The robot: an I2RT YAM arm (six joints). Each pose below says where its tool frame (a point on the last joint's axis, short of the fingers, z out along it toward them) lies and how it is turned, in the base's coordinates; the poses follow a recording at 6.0 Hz.
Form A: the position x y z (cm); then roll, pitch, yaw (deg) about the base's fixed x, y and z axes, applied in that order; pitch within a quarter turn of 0, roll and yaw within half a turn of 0.
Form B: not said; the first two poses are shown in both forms.
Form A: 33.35 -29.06 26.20 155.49 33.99 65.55
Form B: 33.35 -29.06 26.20 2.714 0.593 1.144
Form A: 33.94 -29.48 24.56 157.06 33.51 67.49
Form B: 33.94 -29.48 24.56 2.741 0.585 1.178
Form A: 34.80 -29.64 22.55 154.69 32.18 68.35
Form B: 34.80 -29.64 22.55 2.700 0.562 1.193
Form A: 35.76 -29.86 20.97 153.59 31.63 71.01
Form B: 35.76 -29.86 20.97 2.681 0.552 1.239
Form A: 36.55 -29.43 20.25 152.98 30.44 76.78
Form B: 36.55 -29.43 20.25 2.670 0.531 1.340
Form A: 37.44 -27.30 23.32 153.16 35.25 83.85
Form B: 37.44 -27.30 23.32 2.673 0.615 1.463
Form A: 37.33 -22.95 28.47 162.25 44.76 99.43
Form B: 37.33 -22.95 28.47 2.832 0.781 1.735
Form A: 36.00 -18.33 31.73 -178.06 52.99 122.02
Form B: 36.00 -18.33 31.73 -3.108 0.925 2.130
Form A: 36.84 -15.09 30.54 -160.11 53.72 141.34
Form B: 36.84 -15.09 30.54 -2.794 0.938 2.467
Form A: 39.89 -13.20 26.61 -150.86 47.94 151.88
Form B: 39.89 -13.20 26.61 -2.633 0.837 2.651
